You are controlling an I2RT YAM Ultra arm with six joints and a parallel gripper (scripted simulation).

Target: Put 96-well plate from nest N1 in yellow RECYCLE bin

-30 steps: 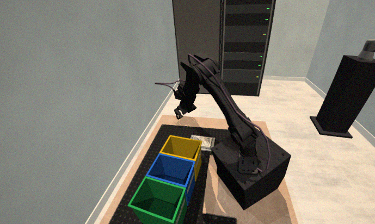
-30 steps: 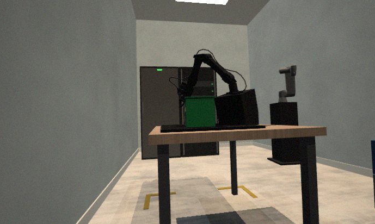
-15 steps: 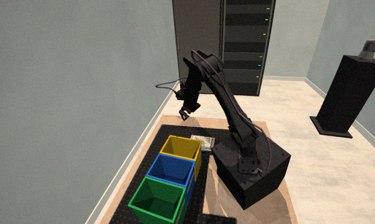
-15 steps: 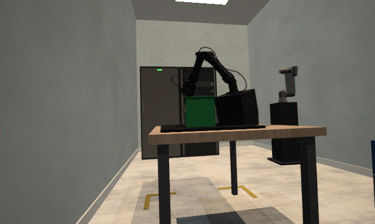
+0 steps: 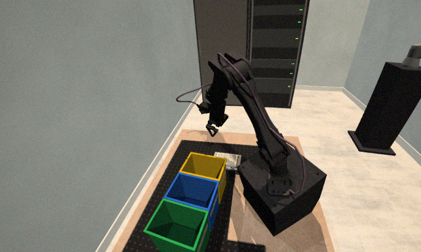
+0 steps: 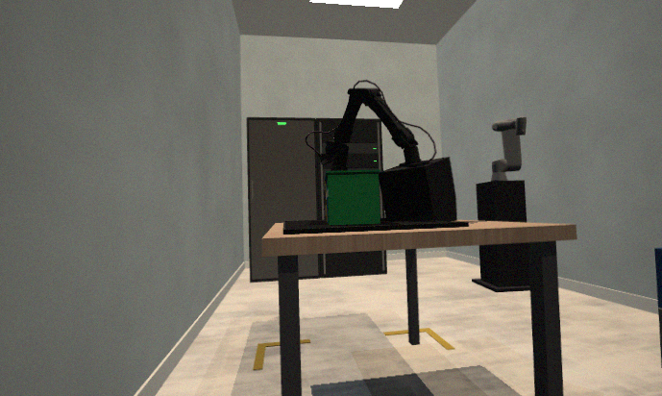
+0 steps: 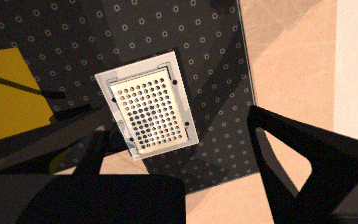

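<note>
Right now my hand is 17 cm above the white 96-well plate, 6 cm past it and 4 cm to the right of it. The rest, counted from my hand: yellow bin: 26 cm to the left, 10 cm below, 1 cm behind; blue bin: 39 cm to the left, 10 cm below, 1 cm behind; plate nest N1: 18 cm below, 6 cm behind, 4 cm to the left.
</note>
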